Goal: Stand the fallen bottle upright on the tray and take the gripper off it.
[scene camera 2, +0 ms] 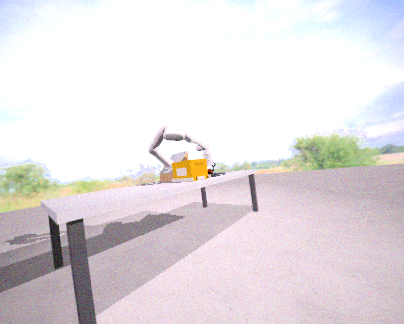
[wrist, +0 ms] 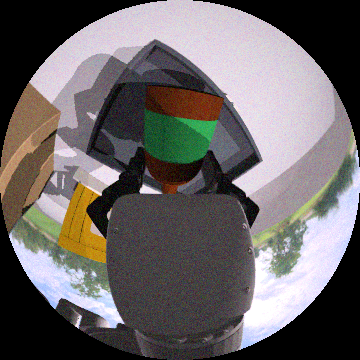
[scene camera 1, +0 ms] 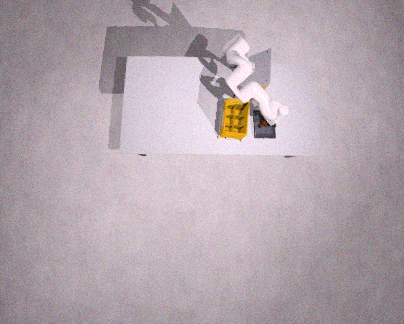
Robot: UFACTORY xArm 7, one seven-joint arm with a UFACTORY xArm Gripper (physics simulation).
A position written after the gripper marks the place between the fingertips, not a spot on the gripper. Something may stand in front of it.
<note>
In view: the gripper (wrist: 174,156) and a bottle (wrist: 179,122).
</note>
